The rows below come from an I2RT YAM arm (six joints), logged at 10 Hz.
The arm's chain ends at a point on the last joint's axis. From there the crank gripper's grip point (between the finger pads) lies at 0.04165 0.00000 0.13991 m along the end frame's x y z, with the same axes.
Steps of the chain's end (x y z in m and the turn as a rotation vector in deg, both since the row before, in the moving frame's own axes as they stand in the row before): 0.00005 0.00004 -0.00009 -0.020 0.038 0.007; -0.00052 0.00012 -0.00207 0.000 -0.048 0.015; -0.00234 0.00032 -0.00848 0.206 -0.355 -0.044; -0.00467 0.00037 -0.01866 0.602 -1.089 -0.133; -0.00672 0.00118 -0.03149 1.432 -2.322 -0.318
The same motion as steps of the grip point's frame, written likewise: 0.00014 0.00009 -0.00012 -0.020 0.038 0.007; -0.00064 0.00013 -0.00204 0.000 -0.048 0.015; -0.00321 -0.00022 -0.00823 0.206 -0.355 -0.044; -0.00734 -0.00120 -0.01790 0.602 -1.089 -0.133; -0.01243 -0.00255 -0.02996 1.432 -2.322 -0.318
